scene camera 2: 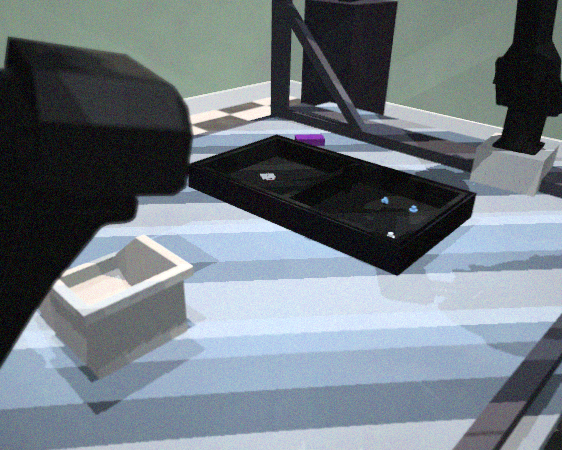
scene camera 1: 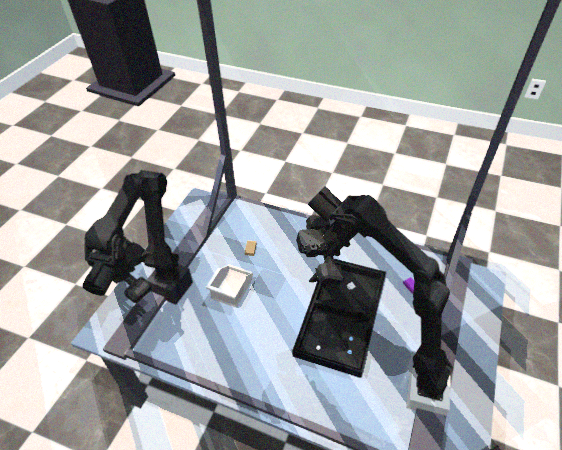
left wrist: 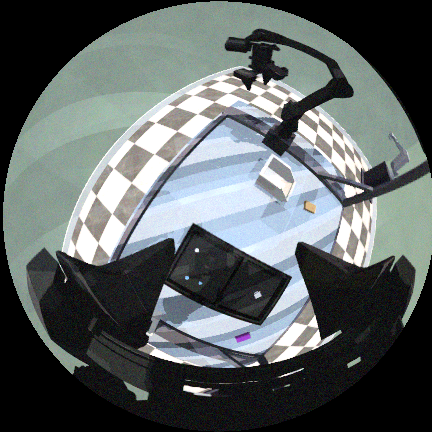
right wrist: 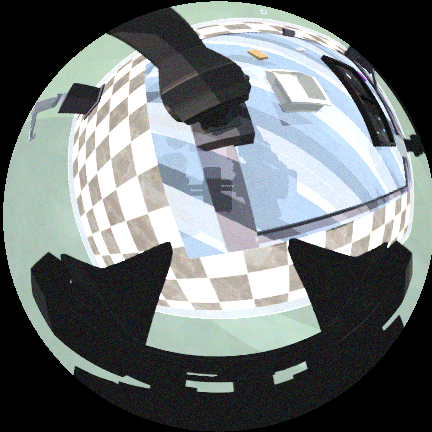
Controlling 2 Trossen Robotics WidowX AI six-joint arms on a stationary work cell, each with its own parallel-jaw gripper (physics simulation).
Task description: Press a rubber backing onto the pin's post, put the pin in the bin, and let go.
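Seen in the pictures: left gripper, fingertip midpoint: [scene camera 1: 307, 266] [left wrist: 238, 247]; right gripper, fingertip midpoint: [scene camera 1: 124, 288] [left wrist: 256, 86] [right wrist: 232, 247]; left arm's base at its link origin: [scene camera 2: 518, 145] [scene camera 1: 430, 386]; right arm's base at its link origin: [scene camera 1: 167, 274] [left wrist: 282, 132] [right wrist: 217, 113].
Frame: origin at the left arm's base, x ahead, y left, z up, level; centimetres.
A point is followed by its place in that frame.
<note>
A small pale piece, seemingly the pin [scene camera 1: 351, 285] @[z -5.2, x 26.2, y -31.3 cm] [scene camera 2: 268, 176] @[z -5.2, x 26.3, y -31.0 cm] [left wrist: 257, 295] @[z -5.2, x 25.9, y -31.4 cm], lies in one compartment of the black tray [scene camera 1: 327, 366] @[z -5.0, x 28.3, y -0.8 cm] [scene camera 2: 300, 229] @[z -5.1, x 38.1, y -16.2 cm]. A white backing [scene camera 1: 318, 347] @[z -4.7, x 32.1, y -5.8 cm] [scene camera 2: 391, 234] @[z -4.7, x 32.3, y -5.9 cm] [left wrist: 196, 250] @[z -4.7, x 32.1, y -6.2 cm] and two blue ones, a first blue backing [scene camera 1: 351, 339] @[z -5.0, x 22.9, y -11.2 cm] and a second blue backing [scene camera 1: 349, 352] @[z -5.0, x 22.7, y -6.8 cm], lie in the other compartment. The pin's post is too small to make out. The white bin [scene camera 1: 220, 295] @[z -1.6, x 66.6, y -14.2 cm] [scene camera 2: 135, 315] @[z -1.1, x 66.5, y -14.2 cm] stands apart from the tray. My left gripper [left wrist: 238, 247] @[z 29.7, x 36.9, y -9.3 cm] is open and empty, high above the tray. My right gripper [right wrist: 232, 247] @[z 16.1, x 87.8, y 0.8 cm] [left wrist: 256, 86] @[z 16.1, x 87.8, y 0.8 cm] is open and empty, beyond the table edge.
An orange block [scene camera 1: 250, 248] @[z -4.4, x 64.2, y -37.8 cm] [left wrist: 310, 206] @[z -4.4, x 64.4, y -38.5 cm] [right wrist: 258, 54] @[z -4.4, x 64.8, y -37.1 cm] lies behind the bin in scene camera 1. A purple block [scene camera 1: 409, 285] @[z -4.5, x 7.6, y -35.7 cm] [scene camera 2: 310, 139] @[z -4.5, x 7.8, y -35.2 cm] [left wrist: 243, 337] @[z -4.5, x 6.9, y -36.3 cm] lies beside the tray, near the left arm. Dark frame posts, such as one post [scene camera 1: 216, 90] @[z 44.2, x 79.2, y -60.5 cm], rise from the table's edge.
</note>
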